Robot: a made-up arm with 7 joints. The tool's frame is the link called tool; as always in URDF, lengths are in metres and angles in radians. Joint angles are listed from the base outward. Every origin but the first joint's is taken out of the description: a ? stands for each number. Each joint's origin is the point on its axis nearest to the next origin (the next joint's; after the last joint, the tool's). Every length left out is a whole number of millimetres.
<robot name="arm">
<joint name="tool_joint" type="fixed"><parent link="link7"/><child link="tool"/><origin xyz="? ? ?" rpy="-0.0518 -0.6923 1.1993"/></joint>
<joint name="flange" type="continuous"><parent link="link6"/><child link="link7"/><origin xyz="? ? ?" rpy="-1.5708 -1.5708 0"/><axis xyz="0 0 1"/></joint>
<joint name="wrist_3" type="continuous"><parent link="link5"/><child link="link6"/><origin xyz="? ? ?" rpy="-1.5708 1.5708 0"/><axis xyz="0 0 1"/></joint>
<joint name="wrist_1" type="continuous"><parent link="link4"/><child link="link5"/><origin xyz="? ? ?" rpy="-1.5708 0 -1.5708"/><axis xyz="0 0 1"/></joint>
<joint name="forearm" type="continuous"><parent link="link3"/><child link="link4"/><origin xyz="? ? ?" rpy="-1.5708 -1.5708 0"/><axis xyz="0 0 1"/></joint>
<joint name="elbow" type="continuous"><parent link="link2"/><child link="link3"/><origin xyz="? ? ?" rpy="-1.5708 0 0"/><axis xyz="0 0 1"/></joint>
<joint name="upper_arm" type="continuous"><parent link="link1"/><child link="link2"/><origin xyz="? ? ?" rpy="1.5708 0 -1.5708"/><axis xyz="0 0 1"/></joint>
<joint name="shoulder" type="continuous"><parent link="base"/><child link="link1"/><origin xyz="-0.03 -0.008 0.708" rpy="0 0 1.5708"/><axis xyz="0 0 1"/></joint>
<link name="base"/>
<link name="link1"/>
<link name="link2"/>
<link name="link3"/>
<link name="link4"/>
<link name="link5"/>
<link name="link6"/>
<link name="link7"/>
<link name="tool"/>
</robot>
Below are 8 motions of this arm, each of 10 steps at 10 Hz.
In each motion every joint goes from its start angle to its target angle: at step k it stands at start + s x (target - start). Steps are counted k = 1, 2, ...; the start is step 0. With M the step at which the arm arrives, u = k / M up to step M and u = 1 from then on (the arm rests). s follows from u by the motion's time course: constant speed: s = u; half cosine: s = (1 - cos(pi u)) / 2; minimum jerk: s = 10 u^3 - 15 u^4 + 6 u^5.
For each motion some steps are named. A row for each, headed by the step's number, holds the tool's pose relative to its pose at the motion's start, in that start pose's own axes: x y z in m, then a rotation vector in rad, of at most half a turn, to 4 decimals.
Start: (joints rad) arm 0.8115 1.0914 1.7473 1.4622 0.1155 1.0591 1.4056
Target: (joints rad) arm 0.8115 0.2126 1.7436 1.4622 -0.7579 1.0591 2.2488
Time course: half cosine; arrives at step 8
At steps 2, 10:
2: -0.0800 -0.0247 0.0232 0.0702 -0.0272 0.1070
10: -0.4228 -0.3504 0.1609 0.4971 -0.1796 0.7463

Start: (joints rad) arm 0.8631 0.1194 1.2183 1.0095 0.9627 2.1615 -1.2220
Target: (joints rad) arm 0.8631 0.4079 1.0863 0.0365 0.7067 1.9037 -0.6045
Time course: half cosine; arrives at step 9
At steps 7, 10:
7: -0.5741 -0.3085 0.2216 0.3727 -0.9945 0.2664
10: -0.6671 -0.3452 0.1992 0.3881 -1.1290 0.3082

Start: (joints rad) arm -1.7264 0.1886 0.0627 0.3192 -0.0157 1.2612 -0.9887
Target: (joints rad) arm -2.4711 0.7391 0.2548 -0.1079 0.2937 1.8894 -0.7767
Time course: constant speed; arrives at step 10
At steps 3, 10:
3: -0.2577 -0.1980 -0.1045 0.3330 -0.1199 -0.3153
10: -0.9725 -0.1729 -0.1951 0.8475 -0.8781 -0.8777

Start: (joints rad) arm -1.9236 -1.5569 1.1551 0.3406 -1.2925 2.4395 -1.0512
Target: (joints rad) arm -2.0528 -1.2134 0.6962 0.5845 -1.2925 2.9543 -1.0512
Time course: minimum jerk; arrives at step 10
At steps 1, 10:
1: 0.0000 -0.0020 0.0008 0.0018 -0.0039 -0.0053
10: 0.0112 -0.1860 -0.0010 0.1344 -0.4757 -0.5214

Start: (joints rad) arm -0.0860 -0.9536 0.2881 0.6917 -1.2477 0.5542 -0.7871
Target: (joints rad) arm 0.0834 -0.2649 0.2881 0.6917 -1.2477 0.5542 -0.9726
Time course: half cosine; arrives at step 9
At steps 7, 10:
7: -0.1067 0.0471 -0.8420 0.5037 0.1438 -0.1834
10: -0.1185 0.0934 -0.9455 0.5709 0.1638 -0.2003

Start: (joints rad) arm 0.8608 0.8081 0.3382 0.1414 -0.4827 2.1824 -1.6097
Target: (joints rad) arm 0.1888 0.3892 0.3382 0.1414 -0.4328 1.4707 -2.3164
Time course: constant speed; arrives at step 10
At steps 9, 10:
9: -0.5304 0.2035 0.2612 -0.9330 -1.0096 -0.5067
10: -0.5844 0.2435 0.2562 -1.0288 -1.1274 -0.5918

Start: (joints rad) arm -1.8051 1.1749 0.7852 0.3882 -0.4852 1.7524 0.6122
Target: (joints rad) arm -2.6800 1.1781 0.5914 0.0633 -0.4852 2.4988 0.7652
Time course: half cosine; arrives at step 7
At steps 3, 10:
3: 0.0853 0.2964 -0.0736 -0.3352 -0.2083 0.0861
10: 0.1854 0.6883 -0.3694 -0.8556 -0.4839 0.5119

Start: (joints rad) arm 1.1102 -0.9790 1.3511 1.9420 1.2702 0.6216 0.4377
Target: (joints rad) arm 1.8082 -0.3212 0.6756 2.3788 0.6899 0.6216 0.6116
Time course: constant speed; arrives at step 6
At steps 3, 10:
3: -0.0787 -0.1666 -0.0551 0.5944 -0.1584 -0.4065
10: -0.1093 -0.1469 -0.1505 1.0014 -0.3200 -0.8149

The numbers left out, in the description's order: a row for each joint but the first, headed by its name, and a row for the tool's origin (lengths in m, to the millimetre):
tool: 0.016 -0.018 0
flange: -0.188 0.003 0
wrist_3: -0.028 0.173 0
wrist_1: 0.683 -0.049 0
forearm: 0.033 0.1 0
elbow: 0.013 0.513 0
upper_arm: -0.088 -0.009 0

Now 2 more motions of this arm.
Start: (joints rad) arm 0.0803 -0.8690 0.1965 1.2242 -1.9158 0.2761 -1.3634
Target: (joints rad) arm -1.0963 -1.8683 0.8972 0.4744 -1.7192 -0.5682 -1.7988
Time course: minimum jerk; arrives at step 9
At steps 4, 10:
4: 0.0955 0.0428 0.6068 -0.3678 -0.6790 0.1281
10: -0.4890 0.5215 1.5068 -0.6982 -2.1535 0.2501

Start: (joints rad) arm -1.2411 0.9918 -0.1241 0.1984 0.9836 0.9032 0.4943
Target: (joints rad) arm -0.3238 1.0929 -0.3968 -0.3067 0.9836 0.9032 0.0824
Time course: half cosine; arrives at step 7
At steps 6, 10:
6: -0.7564 -0.3631 -0.4555 -0.0614 -0.8148 -0.2036
10: -0.7786 -0.3866 -0.4965 -0.0484 -0.8515 -0.2281

